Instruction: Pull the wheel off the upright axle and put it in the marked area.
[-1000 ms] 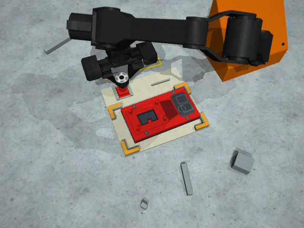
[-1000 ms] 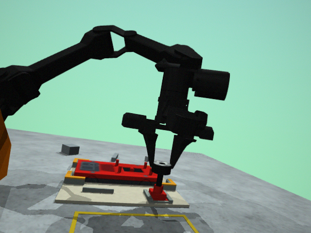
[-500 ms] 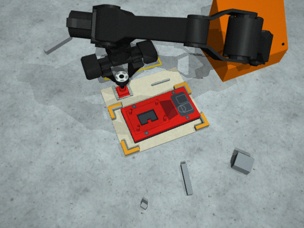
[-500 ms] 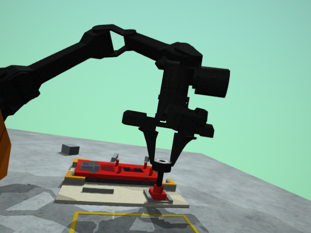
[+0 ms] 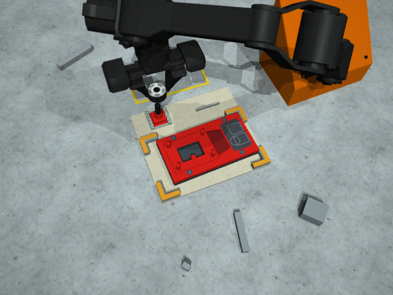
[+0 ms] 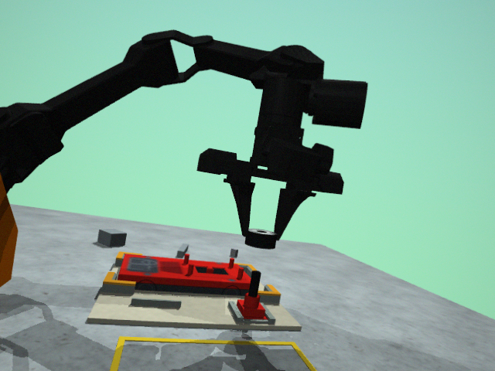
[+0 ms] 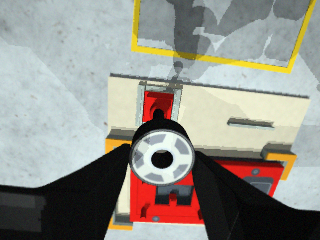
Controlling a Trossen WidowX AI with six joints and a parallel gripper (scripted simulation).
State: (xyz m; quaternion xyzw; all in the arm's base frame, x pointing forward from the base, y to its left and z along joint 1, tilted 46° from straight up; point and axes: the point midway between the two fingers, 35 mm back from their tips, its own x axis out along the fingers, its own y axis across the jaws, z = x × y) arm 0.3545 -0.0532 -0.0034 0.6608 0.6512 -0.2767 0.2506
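Now: gripper tip 70 mm above the black axle and 10 mm to the left of it. Round my gripper tip: wheel (right at my gripper tip); then small cube (330 mm to the left, 100 mm below, 70 mm ahead).
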